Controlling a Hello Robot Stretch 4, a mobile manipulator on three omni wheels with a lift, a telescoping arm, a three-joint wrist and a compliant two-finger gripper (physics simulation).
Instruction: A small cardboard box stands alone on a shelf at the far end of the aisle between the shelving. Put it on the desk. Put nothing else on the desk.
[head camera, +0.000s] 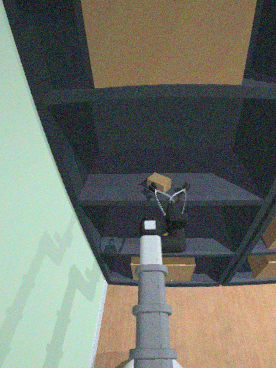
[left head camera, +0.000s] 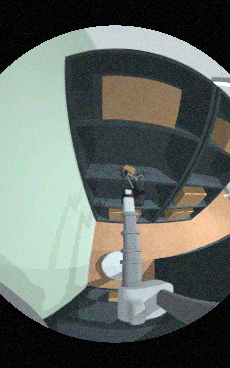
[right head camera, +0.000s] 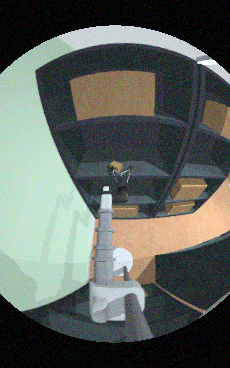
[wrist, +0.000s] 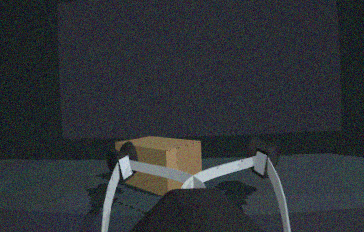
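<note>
The small cardboard box (head camera: 159, 182) (left head camera: 129, 170) (right head camera: 116, 164) (wrist: 184, 156) stands upright on the dark shelf (head camera: 220, 192) (wrist: 320, 185), turned with one corner towards the wrist camera. My gripper (head camera: 170, 187) (left head camera: 133, 174) (right head camera: 121, 170) (wrist: 192, 152) is open and empty, reaching over the shelf's front part. In the wrist view the left fingertip overlaps the box's left part, and the right fingertip stands well to the right of the box. The box shows left of the middle of the gap. Whether the left finger touches it is unclear. The desk cannot be made out.
A large cardboard box (head camera: 167, 42) (left head camera: 141, 101) (right head camera: 114, 95) fills much of the bay above. Low boxes (head camera: 172, 268) sit on the lower shelf. More boxes (left head camera: 190, 195) (right head camera: 189, 188) stand in the unit to the right. A pale green wall (head camera: 35, 200) runs close on the left.
</note>
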